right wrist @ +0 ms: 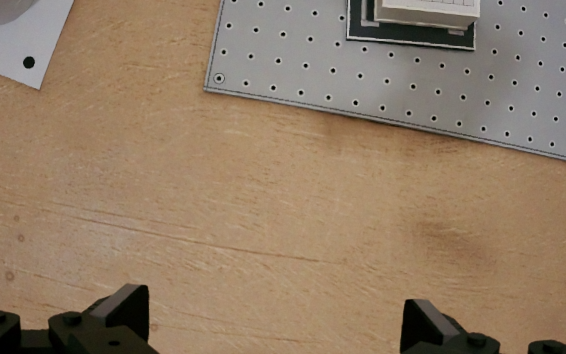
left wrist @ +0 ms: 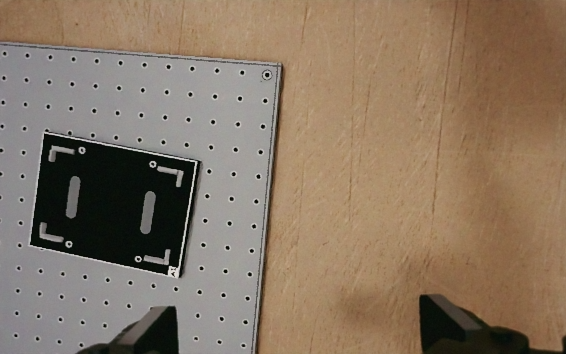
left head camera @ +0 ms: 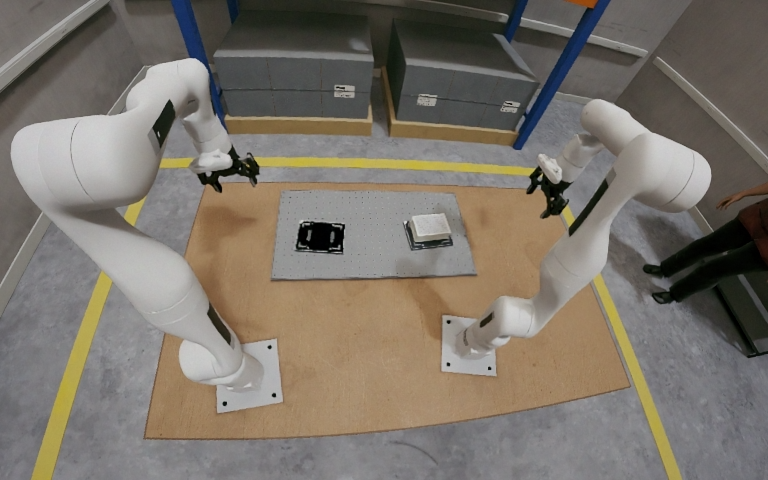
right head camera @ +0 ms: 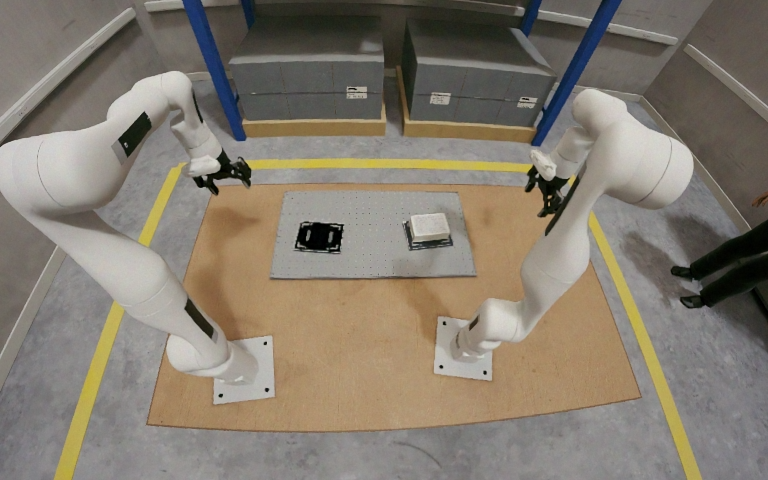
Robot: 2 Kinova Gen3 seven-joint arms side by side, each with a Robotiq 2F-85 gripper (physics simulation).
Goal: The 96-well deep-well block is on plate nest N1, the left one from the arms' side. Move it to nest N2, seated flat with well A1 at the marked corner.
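Seen in the pictures: left gripper, fingertip midpoint: point(left wrist: 298, 327) point(left head camera: 237, 187) point(right head camera: 233, 189); right gripper, fingertip midpoint: point(right wrist: 275, 322) point(left head camera: 535, 205) point(right head camera: 533, 203); left arm's base, link origin: point(left head camera: 248, 374) point(right head camera: 243, 369); right arm's base, link origin: point(left head camera: 468, 344) point(right head camera: 464, 347).
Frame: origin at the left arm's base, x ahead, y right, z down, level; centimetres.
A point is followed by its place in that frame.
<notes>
The white deep-well block point(left head camera: 430, 226) @(x 36.2, y 64.6, z -6.8 cm) point(right head camera: 429, 226) @(x 36.1, y 64.8, z -6.8 cm) point(right wrist: 425, 10) @(x 36.2, y 71.4, z -6.7 cm) rests on nest N2 point(left head camera: 431, 246) @(x 30.6, y 64.3, z -2.5 cm) point(right head camera: 431, 246) @(x 30.5, y 64.7, z -2.5 cm) point(right wrist: 410, 36) @(x 36.0, y 72.6, z -2.5 cm), the right one. It looks level; its A1 corner and full seating cannot be made out. Nest N1 point(left head camera: 320, 236) @(x 40.7, y 26.5, z -2.5 cm) point(right head camera: 320, 236) @(x 40.7, y 27.0, z -2.5 cm) point(left wrist: 110, 200) @(x 40.4, y 26.6, z -2.5 cm) is bare, its A1 label showing in the left wrist view. My left gripper point(left head camera: 233, 183) @(x 42.2, y 5.7, z -29.4 cm) point(right head camera: 230, 186) @(x 42.2, y 5.7, z -29.4 cm) point(left wrist: 298, 327) @(x 42.2, y 5.7, z -29.4 cm) is open and empty, raised beyond the board's left side. My right gripper point(left head camera: 537, 203) @(x 24.8, y 89.2, z -29.5 cm) point(right head camera: 535, 202) @(x 24.8, y 89.2, z -29.5 cm) point(right wrist: 275, 322) @(x 24.8, y 89.2, z -29.5 cm) is open and empty, raised right of the block, apart from it.
Both nests are on a grey perforated board point(left head camera: 368, 260) @(x 29.5, y 41.2, z -1.3 cm) point(right head camera: 368, 260) @(x 29.3, y 42.2, z -1.3 cm) point(left wrist: 230, 285) @(x 49.8, y 15.1, z -1.3 cm) point(right wrist: 332, 82) @(x 29.1, y 77.0, z -1.3 cm) on the brown table top point(left head camera: 351, 350) @(x 1.5, y 30.1, z 0.0 cm) point(right head camera: 351, 350) @(x 0.8, y 32.2, z 0.0 cm). Grey crates point(left head camera: 294, 84) point(right head camera: 308, 87) and blue rack posts stand behind. A person's legs point(left head camera: 713, 243) show at the far right.
</notes>
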